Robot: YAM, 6 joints.
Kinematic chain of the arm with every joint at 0, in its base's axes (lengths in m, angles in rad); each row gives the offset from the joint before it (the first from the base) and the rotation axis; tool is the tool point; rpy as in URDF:
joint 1: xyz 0 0 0.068 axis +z
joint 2: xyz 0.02 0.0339 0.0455 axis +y
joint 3: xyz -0.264 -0.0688 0 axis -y
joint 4: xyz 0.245 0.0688 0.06 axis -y
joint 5: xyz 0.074 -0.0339 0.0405 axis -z
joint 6: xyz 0.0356 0 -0.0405 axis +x
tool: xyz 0 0 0 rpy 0 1.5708 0
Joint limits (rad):
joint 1: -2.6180..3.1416
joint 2: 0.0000..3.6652
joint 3: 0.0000..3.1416
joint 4: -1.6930..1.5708
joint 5: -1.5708..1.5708
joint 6: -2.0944..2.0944
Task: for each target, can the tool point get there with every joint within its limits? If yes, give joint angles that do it. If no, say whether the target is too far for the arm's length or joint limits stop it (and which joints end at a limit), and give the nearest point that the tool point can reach.
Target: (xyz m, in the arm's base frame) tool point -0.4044 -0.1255 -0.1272
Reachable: no: joint limits stop it (at a limit: joint 1) | nearest point -0.3754 -0.1757 -0.1272 | short by 0.058 m
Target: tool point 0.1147 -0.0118 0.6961
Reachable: yes | joints 0.1886 1.4877 2.4418 0.3902 1.1919 -0.3477
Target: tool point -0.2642 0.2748 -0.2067
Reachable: yes | joints 2.4177 3.2139 1.9466 -0.6819 1.0501 1.6528
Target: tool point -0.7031 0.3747 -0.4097
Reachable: no: too far | nearest point -0.4793 0.2554 -0.2287 | short by 0.312 m
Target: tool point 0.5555 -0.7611 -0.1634
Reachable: no: too far | nearest point 0.3652 -0.5003 -0.0665 | short by 0.337 m
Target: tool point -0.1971 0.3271 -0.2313
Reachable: yes | joints 2.1053 3.2726 1.4910 1.2216 -0.0823 0.5955
